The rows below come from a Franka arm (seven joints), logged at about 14 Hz.
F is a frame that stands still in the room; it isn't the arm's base.
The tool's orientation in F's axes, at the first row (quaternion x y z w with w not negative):
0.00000 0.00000 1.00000 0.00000
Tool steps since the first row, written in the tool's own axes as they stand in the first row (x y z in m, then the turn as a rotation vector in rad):
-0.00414 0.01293 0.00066 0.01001 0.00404 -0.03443
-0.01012 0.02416 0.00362 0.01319 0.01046 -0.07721
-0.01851 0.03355 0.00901 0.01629 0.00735 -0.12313
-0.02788 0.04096 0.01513 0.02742 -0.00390 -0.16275
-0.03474 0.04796 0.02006 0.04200 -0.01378 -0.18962
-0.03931 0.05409 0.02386 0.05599 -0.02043 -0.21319
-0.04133 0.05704 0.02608 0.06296 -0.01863 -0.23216
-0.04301 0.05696 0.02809 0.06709 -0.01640 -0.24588
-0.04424 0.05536 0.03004 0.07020 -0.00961 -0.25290
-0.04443 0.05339 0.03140 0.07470 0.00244 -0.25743
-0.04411 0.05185 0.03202 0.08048 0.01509 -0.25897
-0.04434 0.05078 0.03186 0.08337 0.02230 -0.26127
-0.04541 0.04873 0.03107 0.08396 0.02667 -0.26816
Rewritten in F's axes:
0.00414 -0.01293 0.00066 -0.01001 -0.00404 -0.03443
0.01012 -0.02416 0.00362 -0.01319 -0.01046 -0.07721
0.01851 -0.03355 0.00901 -0.01629 -0.00735 -0.12313
0.02788 -0.04096 0.01513 -0.02742 0.00390 -0.16275
0.03474 -0.04796 0.02006 -0.04200 0.01378 -0.18962
0.03931 -0.05409 0.02386 -0.05599 0.02043 -0.21319
0.04133 -0.05704 0.02608 -0.06296 0.01863 -0.23216
0.04301 -0.05696 0.02809 -0.06709 0.01640 -0.24588
0.04424 -0.05536 0.03004 -0.07020 0.00961 -0.25290
0.04443 -0.05339 0.03140 -0.07470 -0.00244 -0.25743
0.04411 -0.05185 0.03202 -0.08048 -0.01509 -0.25897
0.04434 -0.05078 0.03186 -0.08337 -0.02230 -0.26127
0.04541 -0.04873 0.03107 -0.08396 -0.02667 -0.26816

